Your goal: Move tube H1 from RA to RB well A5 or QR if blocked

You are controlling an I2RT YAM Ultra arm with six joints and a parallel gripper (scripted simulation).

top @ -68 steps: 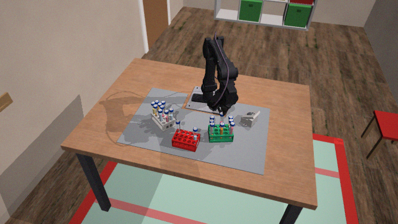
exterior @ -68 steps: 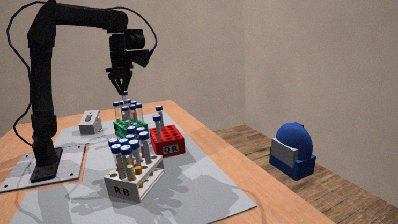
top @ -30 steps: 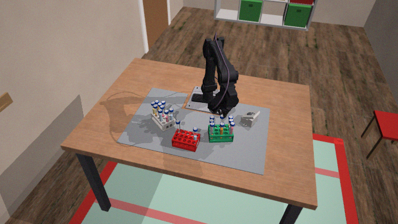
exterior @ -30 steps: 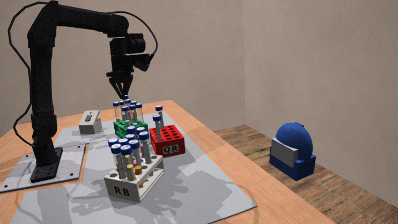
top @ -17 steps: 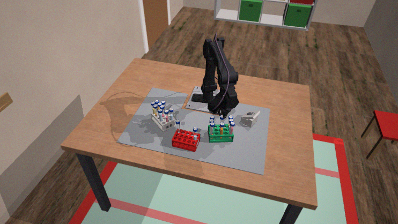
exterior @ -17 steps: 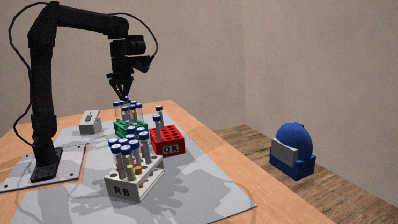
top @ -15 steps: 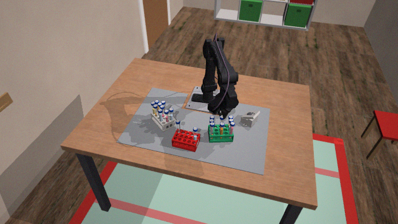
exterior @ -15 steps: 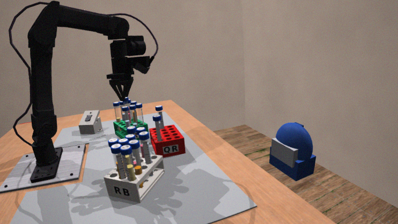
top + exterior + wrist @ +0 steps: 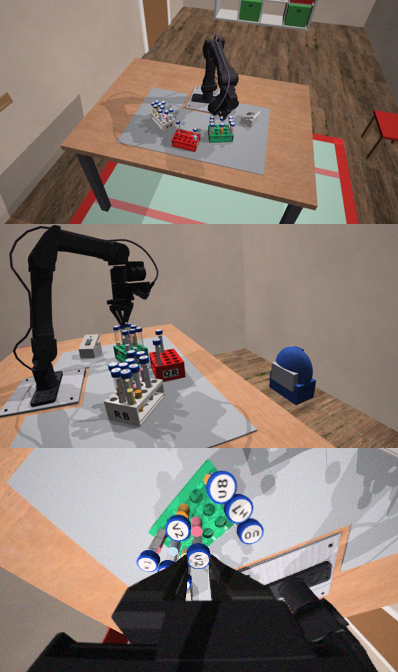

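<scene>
Now: the clear tube 100 mm ahead of my hand, 130 mm to the right of it and 70 mm below it. The rest, counted from my hand: red rack QR 90 mm ahead, 170 mm to the right, 110 mm below; then grey done button box 150 mm behind, 140 mm to the left, 90 mm below; then white rack RB 30 mm behind, 340 mm to the right, 110 mm below.
</scene>
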